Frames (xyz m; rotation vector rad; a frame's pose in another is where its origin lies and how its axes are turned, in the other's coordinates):
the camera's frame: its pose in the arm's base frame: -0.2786 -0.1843 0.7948 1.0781 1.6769 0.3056
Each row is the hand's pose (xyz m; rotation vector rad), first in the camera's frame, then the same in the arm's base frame.
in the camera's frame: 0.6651 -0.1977 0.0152 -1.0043 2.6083 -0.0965
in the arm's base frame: -0.3791 0.2148 0.2360 0.6422 -1.4755 -1.6980
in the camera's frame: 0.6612 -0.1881 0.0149 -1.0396 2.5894 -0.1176
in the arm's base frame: -0.3745 0.2172 0.2449 0.6726 -1.4837 -1.7143
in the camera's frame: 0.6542 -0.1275 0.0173 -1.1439 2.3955 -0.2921
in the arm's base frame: -0.3420 0.2449 0.2886 0.8100 -1.6668 -1.7649
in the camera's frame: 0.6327 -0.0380 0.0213 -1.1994 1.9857 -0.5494
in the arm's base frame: -0.2933 0.2771 0.3599 0.9761 -2.0877 -1.8004
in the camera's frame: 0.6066 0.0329 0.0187 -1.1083 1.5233 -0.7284
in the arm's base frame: -0.2596 0.2972 0.4245 -0.9068 2.3674 1.5549
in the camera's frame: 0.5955 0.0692 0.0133 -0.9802 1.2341 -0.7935
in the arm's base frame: -0.2459 0.3106 0.4577 -0.7134 2.3428 1.2380
